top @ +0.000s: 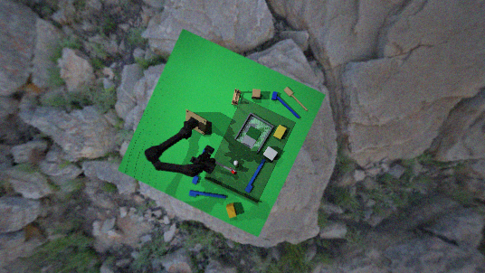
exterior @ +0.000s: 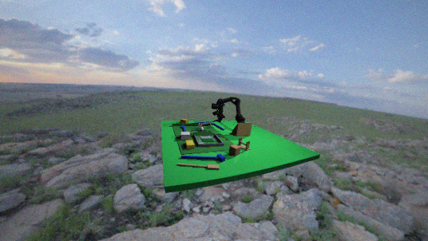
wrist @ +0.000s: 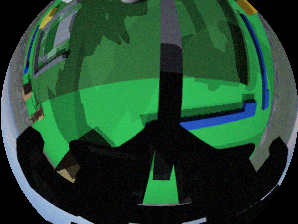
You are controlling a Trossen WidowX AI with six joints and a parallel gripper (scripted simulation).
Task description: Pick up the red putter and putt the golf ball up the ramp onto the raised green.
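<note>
The red putter lies 120 mm ahead of my gripper tip, 10 mm to the left of it and 10 mm below it. From my gripper tip the other things lie so: white golf ball: 210 mm ahead, 60 mm to the left, 60 mm below; white block: 400 mm ahead, 270 mm to the left, 60 mm below; dark green course: 250 mm ahead, 200 mm to the left, 90 mm below.
</note>
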